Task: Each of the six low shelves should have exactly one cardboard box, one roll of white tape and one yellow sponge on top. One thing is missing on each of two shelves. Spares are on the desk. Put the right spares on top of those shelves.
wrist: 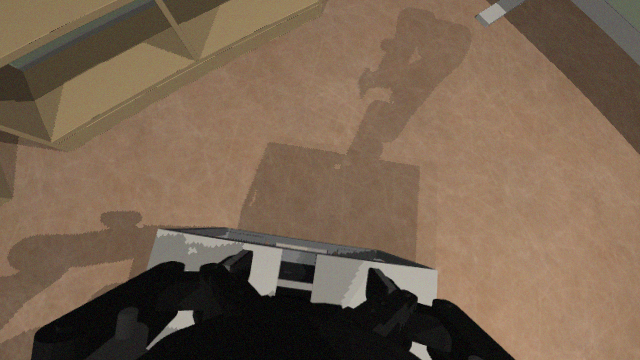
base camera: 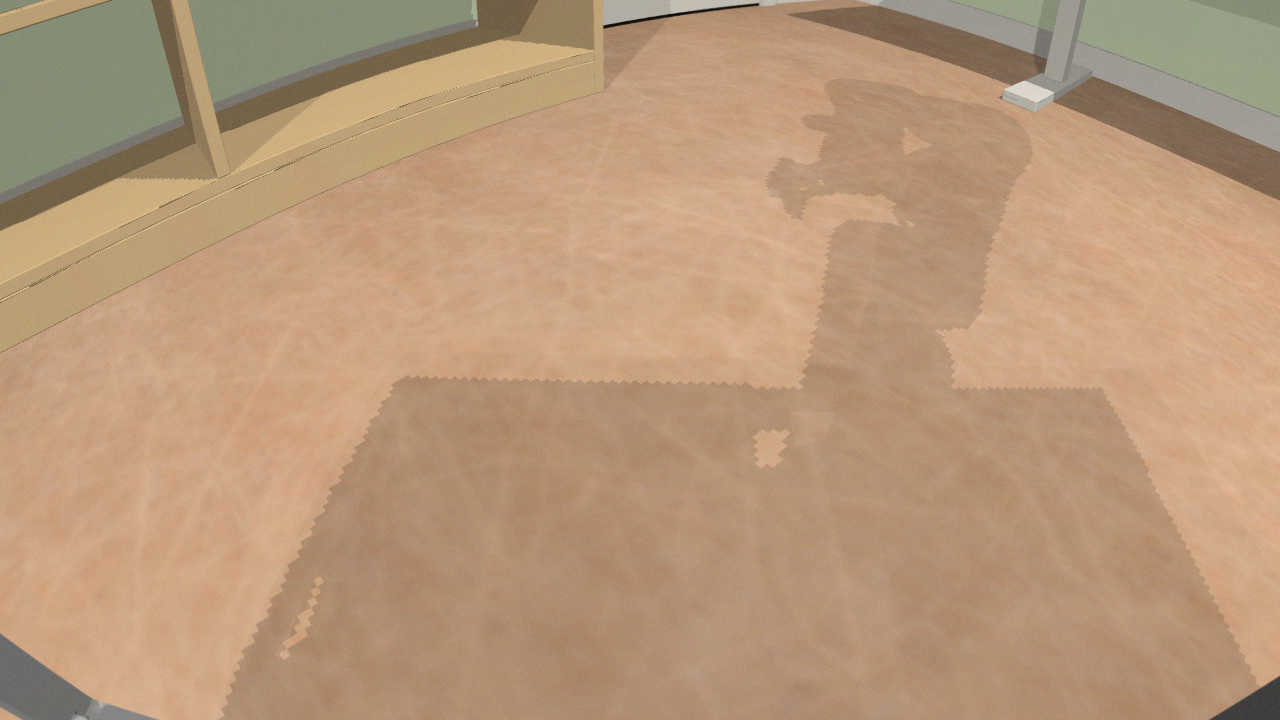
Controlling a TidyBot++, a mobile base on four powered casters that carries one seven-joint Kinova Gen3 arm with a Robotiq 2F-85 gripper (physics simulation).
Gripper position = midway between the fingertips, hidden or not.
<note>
I see my gripper (wrist: 309, 272) and a low light-wood shelf (base camera: 90, 234).
The low light-wood shelf also shows in the wrist view (wrist: 67, 100).
</note>
